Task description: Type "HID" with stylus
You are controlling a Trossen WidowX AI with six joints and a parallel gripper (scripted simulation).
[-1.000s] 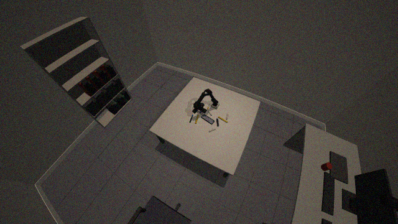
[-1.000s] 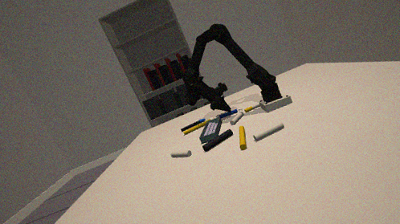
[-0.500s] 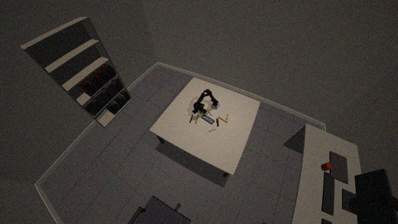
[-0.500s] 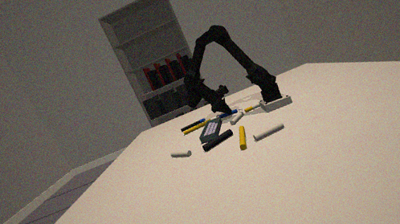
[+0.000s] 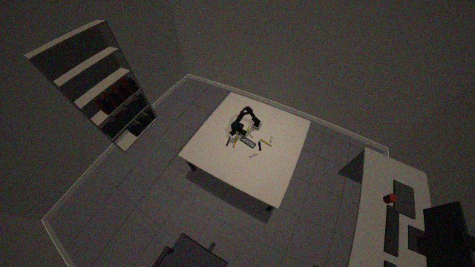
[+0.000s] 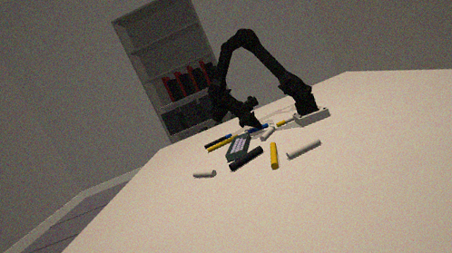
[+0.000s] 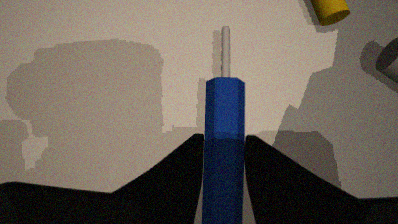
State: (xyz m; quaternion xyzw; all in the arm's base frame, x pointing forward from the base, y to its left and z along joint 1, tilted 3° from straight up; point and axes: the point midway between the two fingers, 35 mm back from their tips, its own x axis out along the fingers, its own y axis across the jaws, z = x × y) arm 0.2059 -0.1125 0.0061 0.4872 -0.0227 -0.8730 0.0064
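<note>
Right now the black cylinder is 60 mm ahead of my gripper tip and 310 mm to the left of it. From my gripper tip the other things lie so: blue stylus (10 mm behind).
</note>
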